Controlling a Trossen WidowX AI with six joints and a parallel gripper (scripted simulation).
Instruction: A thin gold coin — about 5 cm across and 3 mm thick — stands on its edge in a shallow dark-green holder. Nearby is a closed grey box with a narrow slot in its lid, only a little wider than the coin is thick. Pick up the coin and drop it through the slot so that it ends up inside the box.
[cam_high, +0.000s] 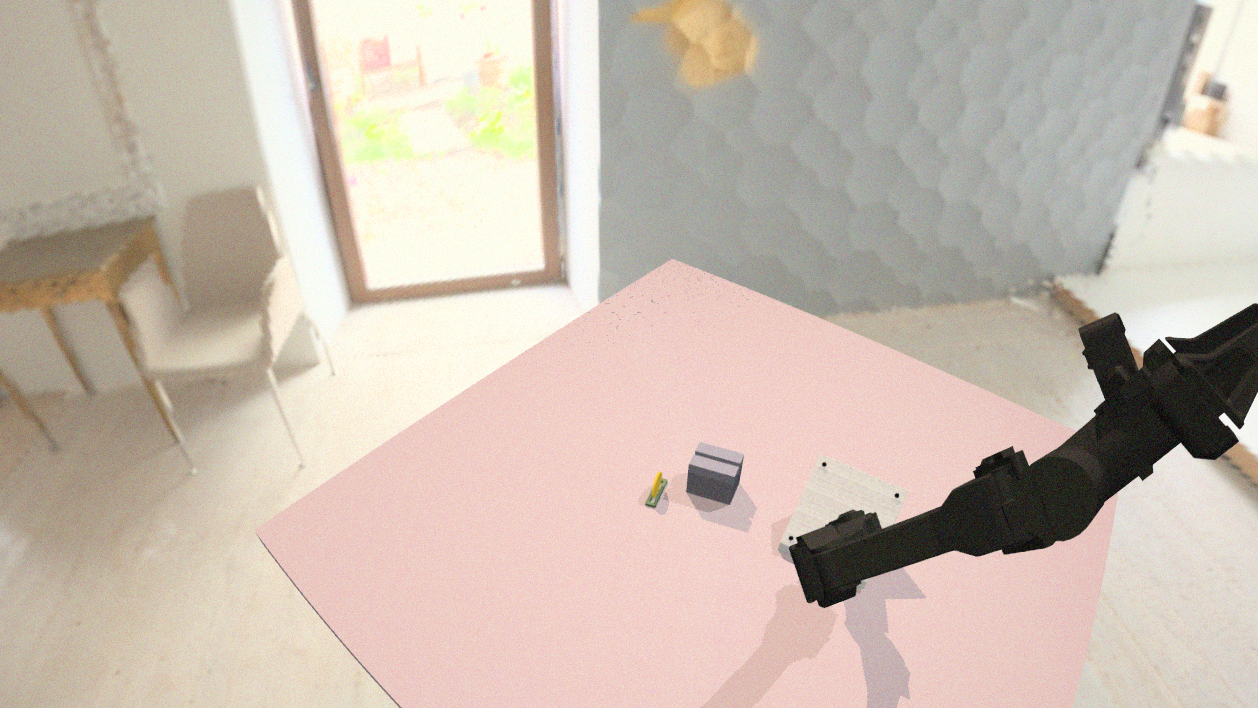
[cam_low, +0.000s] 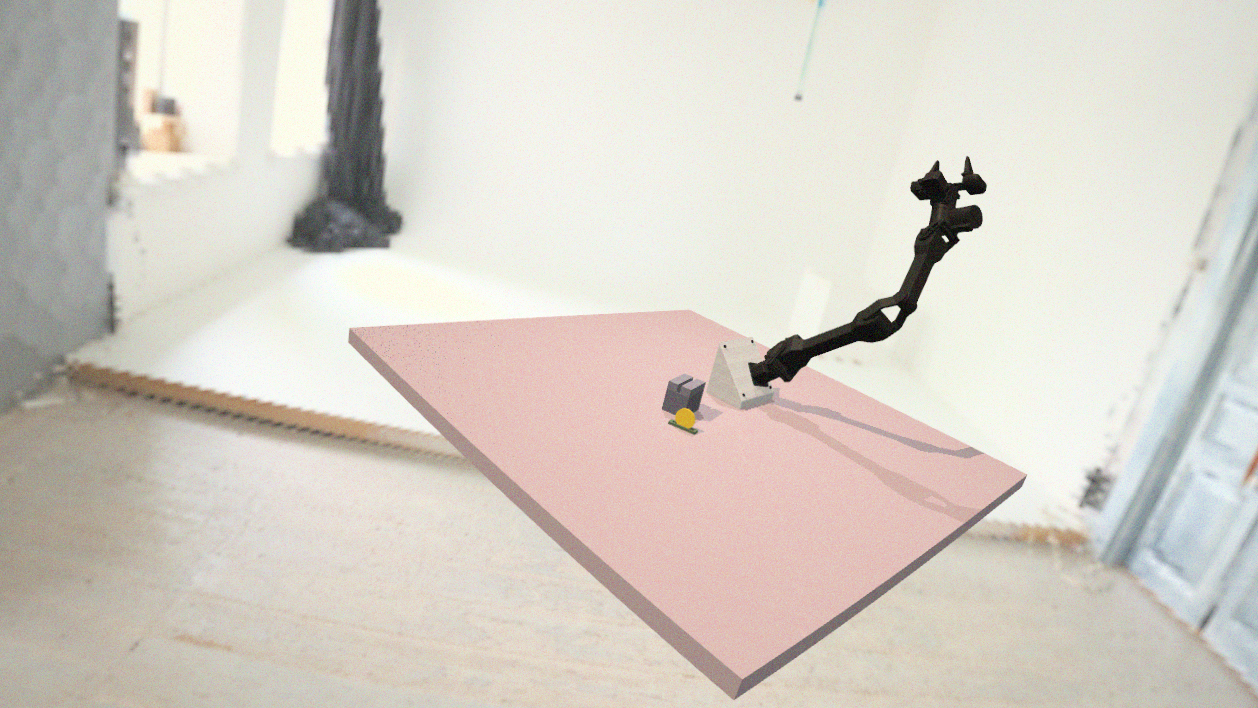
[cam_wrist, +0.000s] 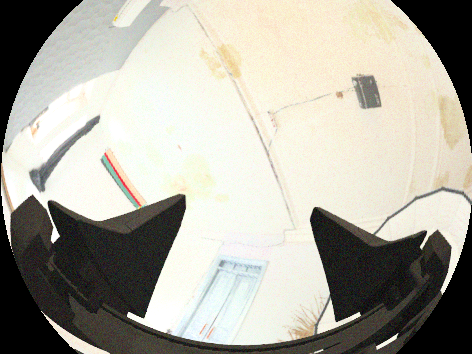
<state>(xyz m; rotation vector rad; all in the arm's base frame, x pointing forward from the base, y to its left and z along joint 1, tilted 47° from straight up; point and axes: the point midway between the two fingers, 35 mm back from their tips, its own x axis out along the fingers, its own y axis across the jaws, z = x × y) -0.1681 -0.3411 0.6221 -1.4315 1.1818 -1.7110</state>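
My gripper tip is now 64 cm short of the gold coin, 10 cm to the left of it and 71 cm above it.
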